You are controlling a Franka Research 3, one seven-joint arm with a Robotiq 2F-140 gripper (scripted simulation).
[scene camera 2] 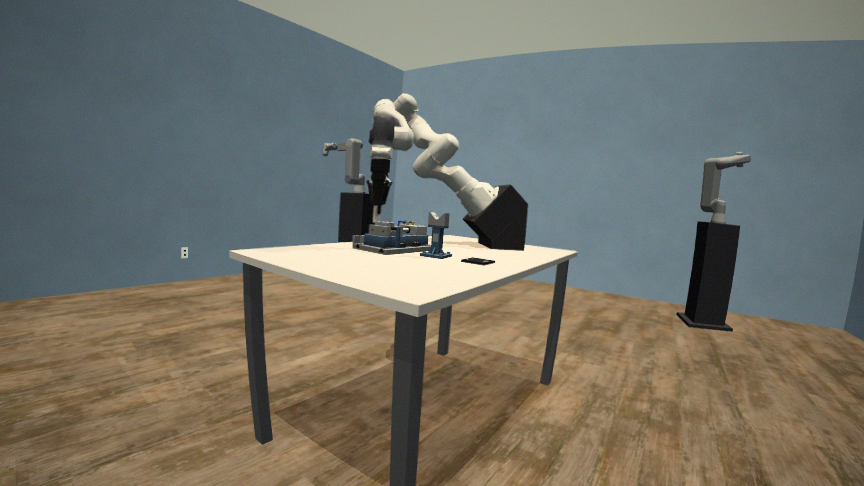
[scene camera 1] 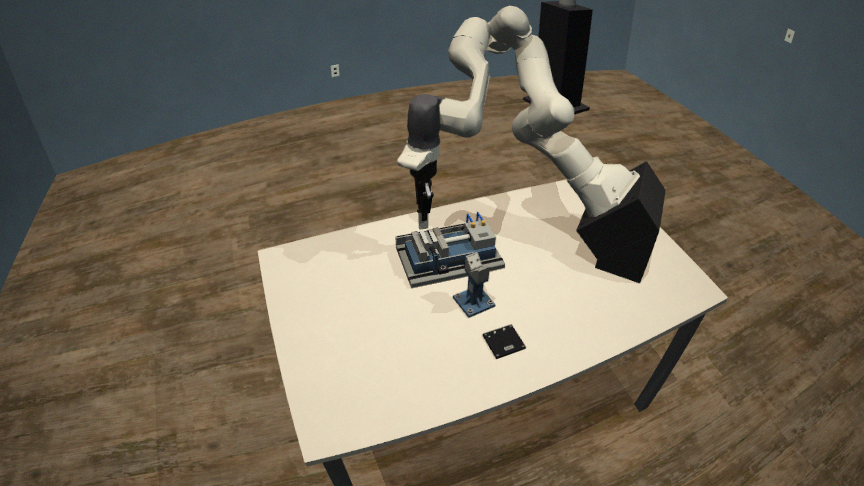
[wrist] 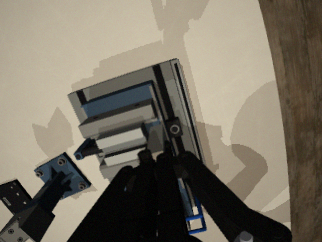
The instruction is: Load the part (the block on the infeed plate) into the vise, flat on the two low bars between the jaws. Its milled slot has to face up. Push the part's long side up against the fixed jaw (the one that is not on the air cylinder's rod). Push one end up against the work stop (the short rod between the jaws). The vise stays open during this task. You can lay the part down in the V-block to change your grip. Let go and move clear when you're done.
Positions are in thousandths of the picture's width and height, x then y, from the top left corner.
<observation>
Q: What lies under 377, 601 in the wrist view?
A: A part.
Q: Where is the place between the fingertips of my gripper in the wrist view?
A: At 495, 560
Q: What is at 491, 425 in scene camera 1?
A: My gripper.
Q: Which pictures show my gripper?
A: Scene camera 2, scene camera 1 and the wrist view: all of them.
</observation>
